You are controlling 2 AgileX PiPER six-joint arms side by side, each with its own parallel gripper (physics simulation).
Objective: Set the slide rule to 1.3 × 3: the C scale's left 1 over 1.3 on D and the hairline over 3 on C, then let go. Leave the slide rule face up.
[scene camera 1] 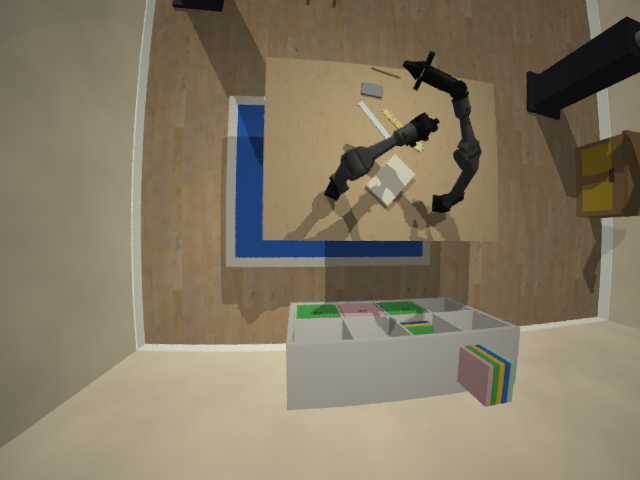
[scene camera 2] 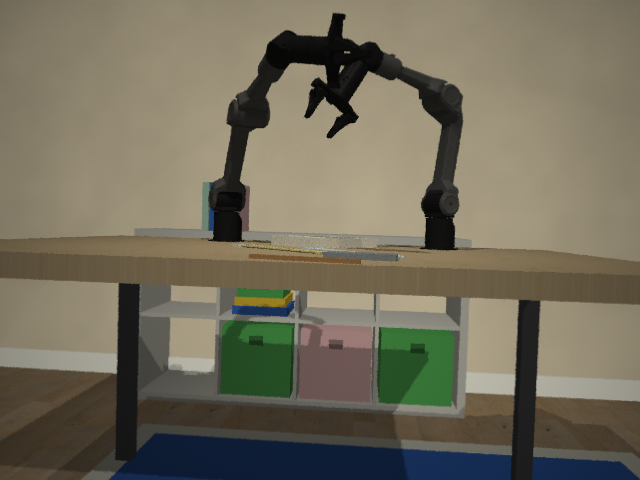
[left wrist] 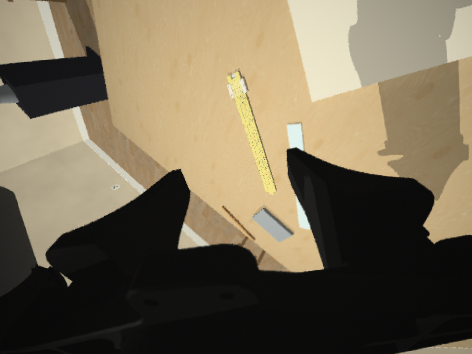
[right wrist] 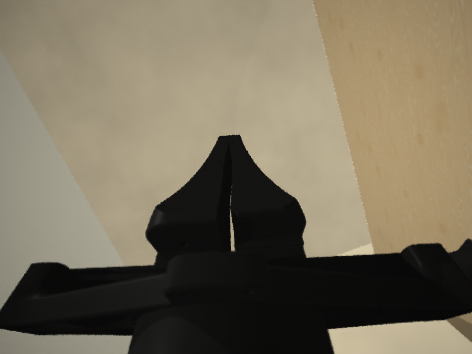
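The yellow slide rule (scene camera 1: 391, 118) (left wrist: 253, 135) (scene camera 2: 281, 249) lies on the table (scene camera 1: 299, 155). Its whitish cursor (left wrist: 231, 90) is near its upper end in the left wrist view. The scales are too small to read. My left gripper (scene camera 2: 317, 127) (left wrist: 234, 172) is open and empty, high above the table; in scene camera 1 its arm covers part of the rule. My right gripper (scene camera 1: 406, 64) (right wrist: 230, 148) is shut and empty, held high near the table's far right in scene camera 1. Its fingertips are hidden behind the left arm in scene camera 2.
A pale blue strip (scene camera 1: 373, 118) (left wrist: 295, 135) lies beside the rule. A grey block (scene camera 1: 371, 89) (left wrist: 272, 224) and a thin orange-brown stick (scene camera 1: 385, 72) (left wrist: 238, 222) lie near the table edge. A larger off-white block (scene camera 1: 391, 180) (scene camera 2: 320, 241) lies nearer the arm bases.
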